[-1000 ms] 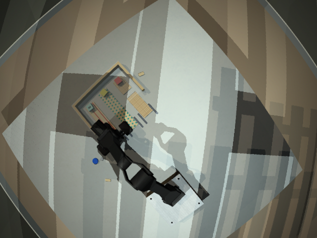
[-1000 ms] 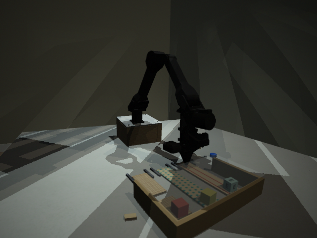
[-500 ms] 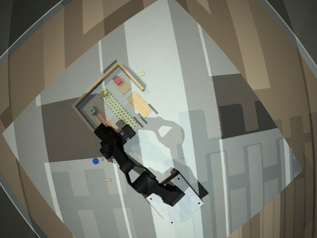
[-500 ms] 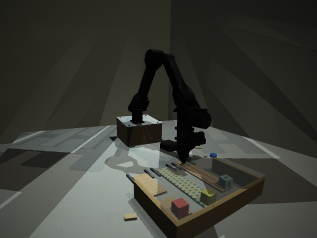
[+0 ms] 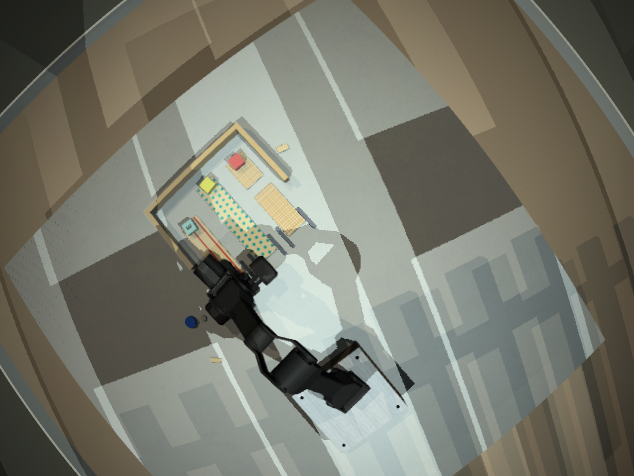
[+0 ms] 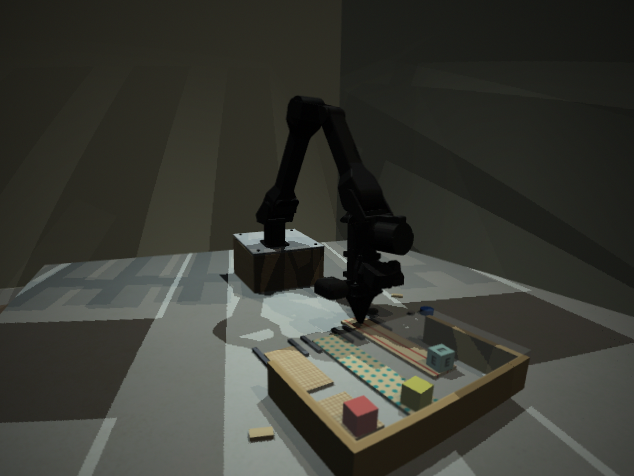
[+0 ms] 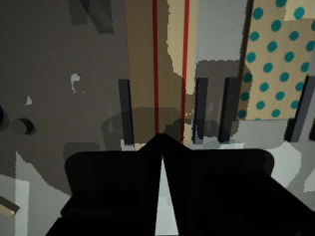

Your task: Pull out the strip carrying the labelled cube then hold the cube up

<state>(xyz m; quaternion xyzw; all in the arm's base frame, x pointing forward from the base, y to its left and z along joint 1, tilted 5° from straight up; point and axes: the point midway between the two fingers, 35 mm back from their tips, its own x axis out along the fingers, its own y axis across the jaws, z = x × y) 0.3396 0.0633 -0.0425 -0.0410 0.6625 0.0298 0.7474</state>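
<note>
The labelled cube is 200 mm ahead of my gripper tip, 20 mm to the left of it and 20 mm above it. Round my gripper tip: blue disc 10 mm ahead, 170 mm to the left; then beige pebble 40 mm behind, 60 mm to the left.
</note>
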